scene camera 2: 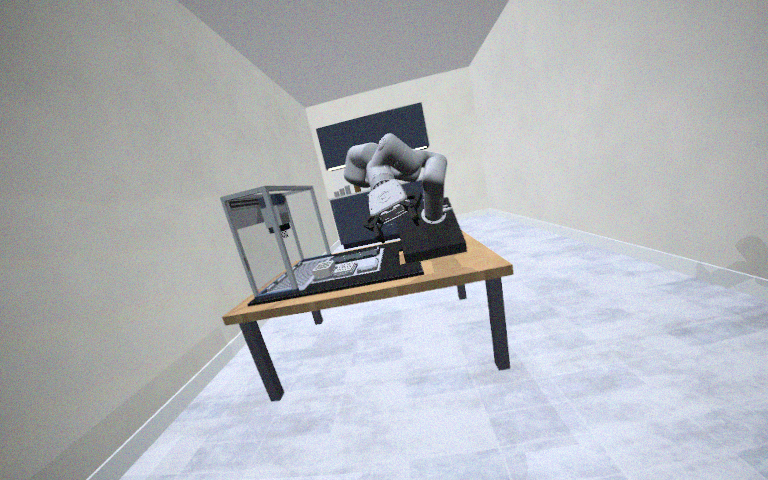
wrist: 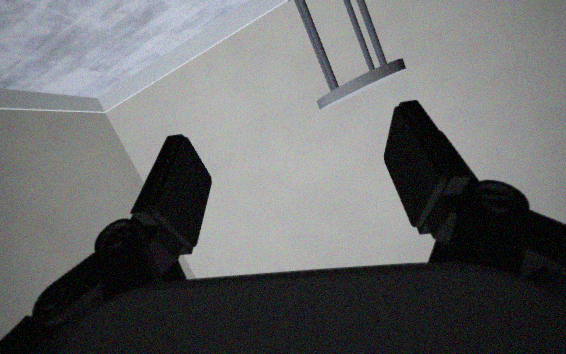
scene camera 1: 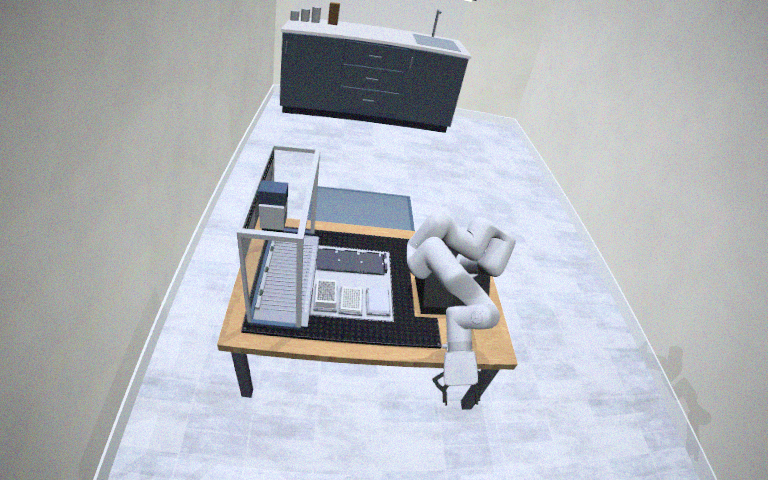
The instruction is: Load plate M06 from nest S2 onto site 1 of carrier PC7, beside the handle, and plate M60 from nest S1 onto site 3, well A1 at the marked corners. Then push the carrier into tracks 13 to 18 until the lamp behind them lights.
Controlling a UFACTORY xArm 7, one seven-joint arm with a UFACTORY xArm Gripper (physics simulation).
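Frame: origin at the arm's base, x ahead, y left, z up, level; millimetres.
Seen in the pictures: gripper, between the fingertips: (scene camera 2: 398, 231) (wrist: 290, 145) (scene camera 1: 461, 404); arm's base, origin of its link: (scene camera 2: 433, 215) (scene camera 1: 469, 263).
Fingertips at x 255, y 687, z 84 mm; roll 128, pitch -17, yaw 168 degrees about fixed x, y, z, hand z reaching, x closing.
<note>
Pixels of each thing's top centre, then the offset from my fingertips to it. "pt": a spot on its surface instead.
- left plate, centre of its top: (scene camera 1: 326, 290) (scene camera 2: 323, 265) 355 mm ahead, 634 mm right, 203 mm down
- gridded middle plate, centre of its top: (scene camera 1: 351, 298) (scene camera 2: 345, 266) 249 mm ahead, 617 mm right, 231 mm down
- dark long carrier, centre of its top: (scene camera 1: 351, 258) (scene camera 2: 352, 253) 228 mm ahead, 854 mm right, 227 mm down
- grey unit, a spot on its surface: (scene camera 1: 272, 206) pt 575 mm ahead, 735 mm right, 144 mm up
My gripper (scene camera 1: 461, 399) (scene camera 2: 398, 230) (wrist: 290, 145) is open and empty, high in front of the table's near right part, well away from the plates. Three pale items stand side by side on a light tray: a left plate (scene camera 1: 326, 291) (scene camera 2: 322, 268) that looks taller, a gridded middle plate (scene camera 1: 351, 298) (scene camera 2: 344, 268) and a smooth white right one (scene camera 1: 378, 300) (scene camera 2: 368, 264). Their labels are unreadable, so I cannot tell M06 from M60. The dark long carrier (scene camera 1: 345, 261) (scene camera 2: 361, 255) lies behind them. The ribbed track deck (scene camera 1: 280, 277) is at the left; track numbers and lamps are unreadable.
A grey frame (scene camera 1: 300, 283) (scene camera 2: 280, 243) stands over the deck, with a blue and grey unit (scene camera 1: 272, 206) inside it. The arm's black base (scene camera 2: 433, 240) is at the table's right. A grey disc on rods (wrist: 357, 86) shows against the wall in the wrist view.
</note>
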